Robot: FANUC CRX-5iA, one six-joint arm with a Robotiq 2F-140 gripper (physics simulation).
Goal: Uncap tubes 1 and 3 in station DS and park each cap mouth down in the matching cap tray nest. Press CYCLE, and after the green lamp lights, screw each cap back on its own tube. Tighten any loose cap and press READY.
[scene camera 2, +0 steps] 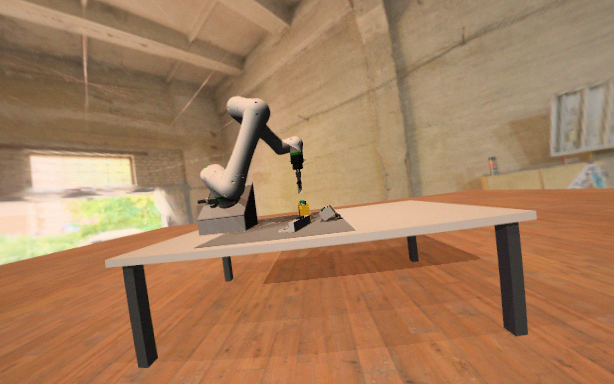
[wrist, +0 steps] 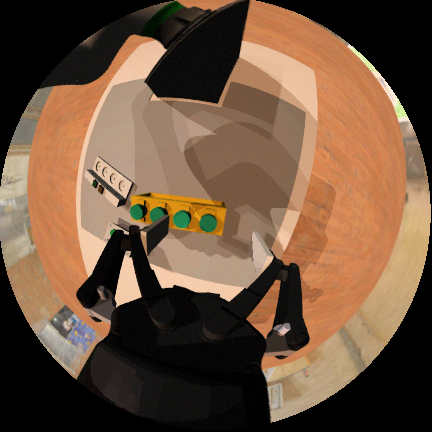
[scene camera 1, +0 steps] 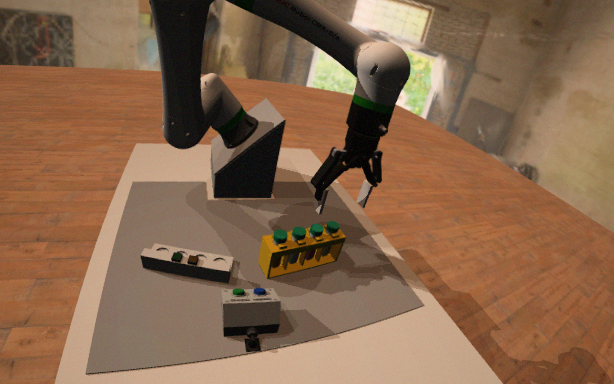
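Pixels of known places: gripper, fingertip midpoint: (scene camera 2: 300, 193) (wrist: 209, 232) (scene camera 1: 340, 207); arm's base, origin of the base link: (scene camera 2: 229, 199) (scene camera 1: 241, 133).
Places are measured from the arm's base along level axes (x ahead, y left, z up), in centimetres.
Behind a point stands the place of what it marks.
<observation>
A yellow tube rack (scene camera 1: 265, 260) @(x 48.0, y -0.6, z -14.5 cm) (scene camera 2: 304, 210) @(x 47.3, y -0.7, z -12.6 cm) (wrist: 175, 199) @(x 42.8, y 9.9, z -10.8 cm) holds several upright tubes in a row, each with a green cap (scene camera 1: 280, 237) (wrist: 182, 219) on top. Whether any cap is loose cannot be told. The white cap tray (scene camera 1: 200, 271) @(x 48.4, y -16.7, z -16.2 cm) (scene camera 2: 299, 224) @(x 45.7, y -25.1, z -16.8 cm) (wrist: 118, 181) @(x 43.5, y -13.4, z -18.1 cm) shows round nests with no cap in them; a dark green square (scene camera 1: 177, 256) @(x 45.5, y -21.9, z -13.7 cm) and a brown square (scene camera 1: 193, 259) @(x 46.7, y -18.1, z -13.7 cm) are at its edge. The button box (scene camera 1: 251, 317) @(x 64.1, y -7.9, z -13.5 cm) (scene camera 2: 328, 214) @(x 61.0, y -13.2, z -15.2 cm) has a green button (scene camera 1: 238, 292) @(x 58.8, y -9.6, z -11.8 cm) and a blue button (scene camera 1: 259, 291) @(x 59.2, y -5.2, z -11.8 cm). My gripper (scene camera 1: 342, 205) @(x 44.4, y 18.4, z -1.6 cm) (scene camera 2: 300, 191) @(x 44.4, y 18.4, z -1.6 cm) (wrist: 209, 232) @(x 44.4, y 18.4, z -1.6 cm) is open and empty, above the rack's right end in scene camera 1.
The arm's wedge-shaped base (scene camera 1: 245, 172) @(x 12.9, y 0.3, z -9.0 cm) (scene camera 2: 222, 225) @(x -1.2, y -9.7, z -14.8 cm) stands behind the rack on the table (scene camera 1: 150, 162) @(x -14.5, y -35.4, z -19.4 cm). The grey mat (scene camera 1: 150, 320) @(x 58.9, y -28.5, z -19.0 cm) lies under the rack, tray and box. A small black part (scene camera 1: 252, 344) @(x 67.9, y -8.3, z -18.1 cm) sits in front of the box. In the wrist view a finger partly hides the box.
</observation>
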